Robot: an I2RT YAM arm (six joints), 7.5 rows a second.
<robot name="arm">
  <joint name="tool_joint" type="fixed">
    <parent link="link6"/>
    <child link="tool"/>
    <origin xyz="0 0 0" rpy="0 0 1.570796"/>
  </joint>
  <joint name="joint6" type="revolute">
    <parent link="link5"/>
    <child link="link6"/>
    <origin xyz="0.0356 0 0.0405" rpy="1.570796 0 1.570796"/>
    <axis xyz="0 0 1"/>
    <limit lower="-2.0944" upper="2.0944"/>
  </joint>
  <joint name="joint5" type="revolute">
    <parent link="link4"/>
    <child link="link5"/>
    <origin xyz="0.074 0.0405 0.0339" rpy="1.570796 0 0"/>
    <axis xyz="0 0 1"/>
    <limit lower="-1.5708" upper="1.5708"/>
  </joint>
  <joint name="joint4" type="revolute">
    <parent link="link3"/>
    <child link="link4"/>
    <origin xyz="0.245 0.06 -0.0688" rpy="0 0 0"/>
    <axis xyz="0 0 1"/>
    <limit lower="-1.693" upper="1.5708"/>
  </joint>
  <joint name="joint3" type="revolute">
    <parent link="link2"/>
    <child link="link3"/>
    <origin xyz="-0.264 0 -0.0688" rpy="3.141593 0 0"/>
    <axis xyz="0 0 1"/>
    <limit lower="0" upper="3.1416"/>
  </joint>
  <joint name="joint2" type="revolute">
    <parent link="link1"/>
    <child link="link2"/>
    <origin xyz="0.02 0.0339 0.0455" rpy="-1.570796 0 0"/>
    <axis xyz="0 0 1"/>
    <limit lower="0" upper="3.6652"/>
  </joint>
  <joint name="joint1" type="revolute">
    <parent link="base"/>
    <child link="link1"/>
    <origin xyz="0 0 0.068" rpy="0 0 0"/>
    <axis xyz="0 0 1"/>
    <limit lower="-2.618" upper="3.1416"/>
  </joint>
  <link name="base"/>
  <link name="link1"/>
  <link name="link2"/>
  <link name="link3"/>
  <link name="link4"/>
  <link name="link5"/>
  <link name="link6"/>
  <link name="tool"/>
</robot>
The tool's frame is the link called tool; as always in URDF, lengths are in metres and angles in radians.
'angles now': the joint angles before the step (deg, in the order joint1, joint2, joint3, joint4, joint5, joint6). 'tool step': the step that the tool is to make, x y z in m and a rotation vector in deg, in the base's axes. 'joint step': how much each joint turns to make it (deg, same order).
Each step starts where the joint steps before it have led.
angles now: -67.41 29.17 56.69 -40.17 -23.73 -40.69
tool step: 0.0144 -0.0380 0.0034 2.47 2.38 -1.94
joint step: -0.03 8.94 1.92 3.52 2.16 -0.80
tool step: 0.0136 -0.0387 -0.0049 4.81 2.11 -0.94
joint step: -0.75 9.07 2.12 1.67 0.22 -0.07
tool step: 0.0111 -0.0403 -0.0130 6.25 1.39 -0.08
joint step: -1.58 9.31 2.09 0.98 -1.75 0.26
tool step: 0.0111 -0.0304 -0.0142 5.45 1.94 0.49
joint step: -0.10 7.74 2.39 -0.54 -0.53 -0.27
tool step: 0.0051 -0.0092 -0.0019 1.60 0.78 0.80
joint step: 0.34 2.75 1.77 -0.97 -0.28 -0.45
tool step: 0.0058 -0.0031 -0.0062 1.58 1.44 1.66
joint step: 0.97 1.58 0.34 -1.21 -0.09 -1.13
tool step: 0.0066 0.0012 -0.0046 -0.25 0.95 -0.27
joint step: 1.76 0.08 -0.97 1.12 2.20 0.52
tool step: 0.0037 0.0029 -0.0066 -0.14 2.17 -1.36
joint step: 1.48 -0.35 -1.39 0.35 3.49 0.17
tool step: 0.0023 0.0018 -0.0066 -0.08 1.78 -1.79
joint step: 1.08 -0.27 -1.42 0.62 3.27 0.54
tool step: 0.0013 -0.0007 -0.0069 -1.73 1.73 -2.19
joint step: 0.70 -0.26 -1.94 2.47 3.70 0.00
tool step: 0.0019 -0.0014 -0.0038 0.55 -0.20 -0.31
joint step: 0.26 0.45 -0.51 0.69 0.19 0.70
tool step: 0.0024 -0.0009 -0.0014 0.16 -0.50 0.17
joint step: 0.36 0.34 -0.18 0.71 -0.17 0.53
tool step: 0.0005 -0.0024 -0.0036 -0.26 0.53 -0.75
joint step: -0.02 0.44 -0.53 0.96 0.94 -0.01
